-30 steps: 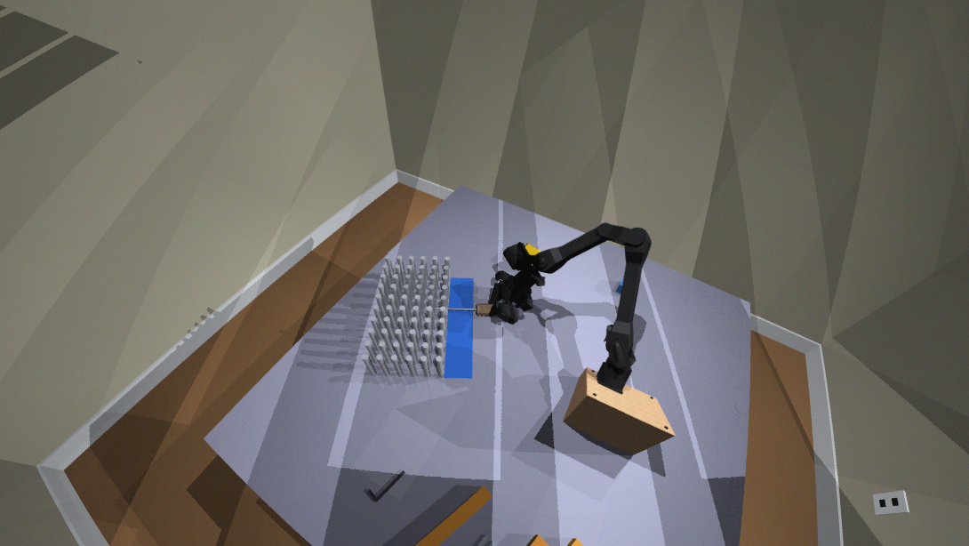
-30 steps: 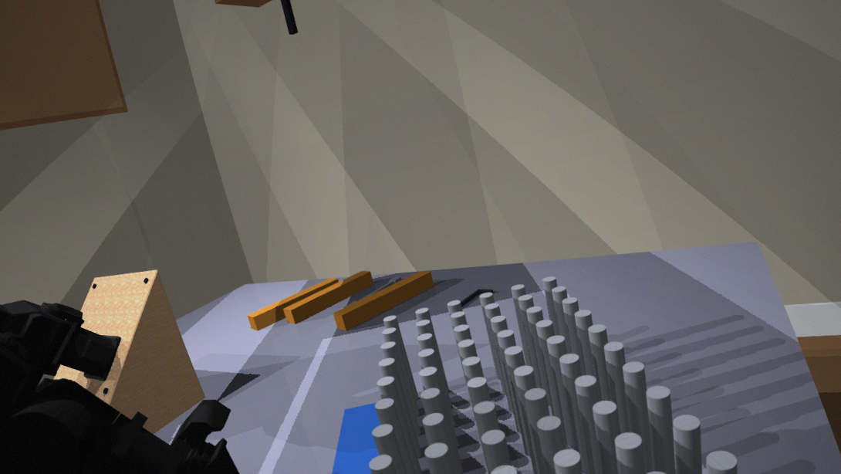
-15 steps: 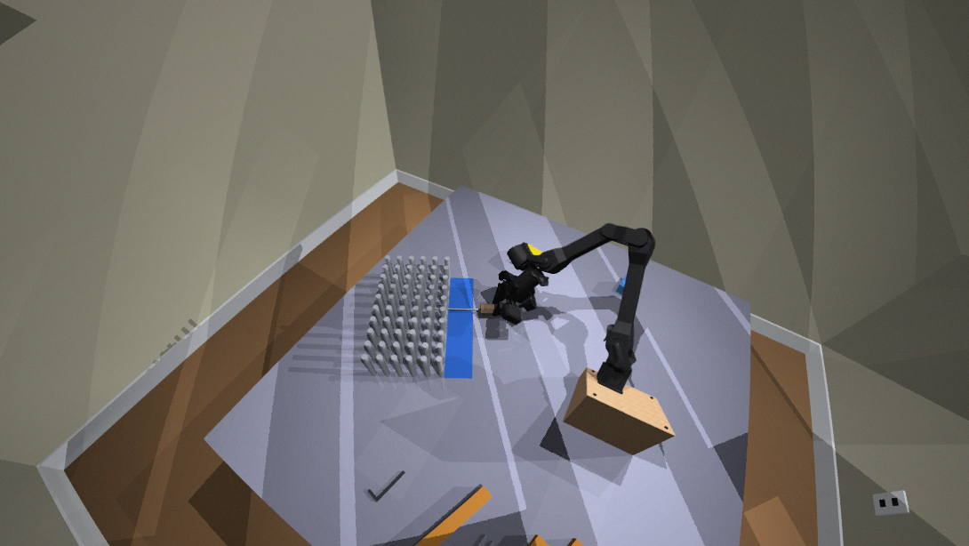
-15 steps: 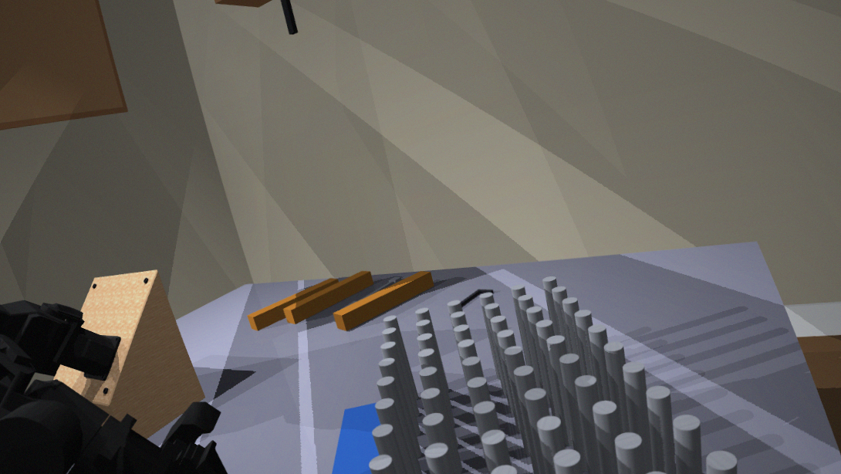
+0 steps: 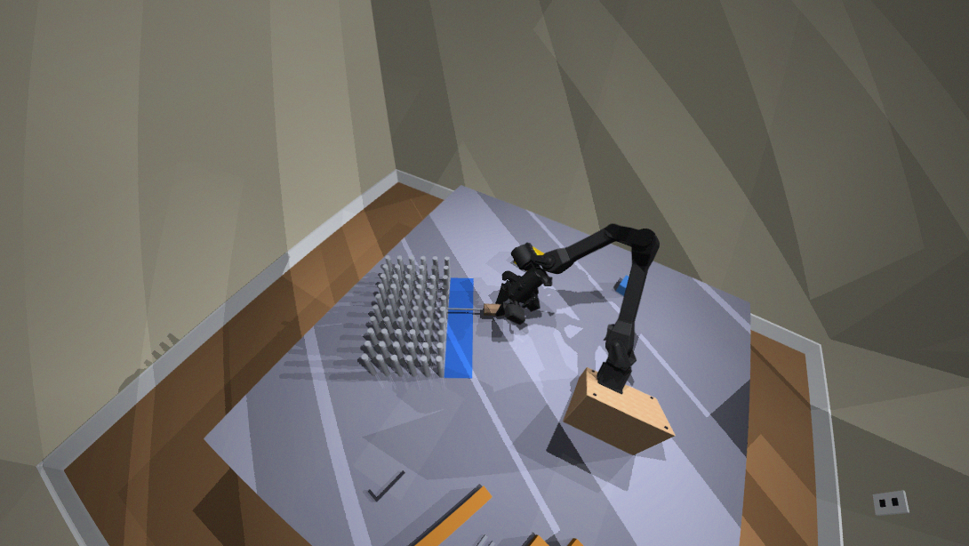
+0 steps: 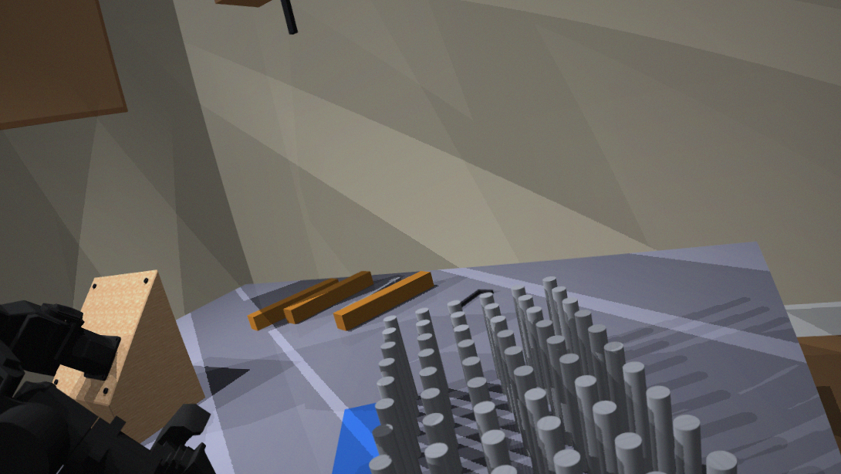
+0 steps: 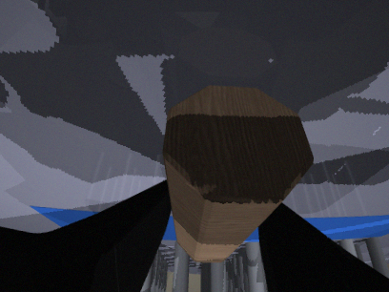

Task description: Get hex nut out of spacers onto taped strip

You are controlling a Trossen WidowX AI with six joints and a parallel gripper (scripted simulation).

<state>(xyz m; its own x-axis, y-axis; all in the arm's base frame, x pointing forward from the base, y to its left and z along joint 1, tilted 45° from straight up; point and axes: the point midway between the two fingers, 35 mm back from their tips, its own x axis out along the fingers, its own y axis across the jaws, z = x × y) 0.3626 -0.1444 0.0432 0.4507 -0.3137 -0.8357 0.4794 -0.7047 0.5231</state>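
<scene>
My gripper tip is now 9 cm short of the wooden-handled pick and 5 cm to the right of it. From my gripper tip the other things lie so: yellow block: 26 cm to the right, 1 cm above; then hex nut: 18 cm ahead, 10 cm to the left, 1 cm below; then blue taped strip: 8 cm ahead, 9 cm to the left, 1 cm below.
</scene>
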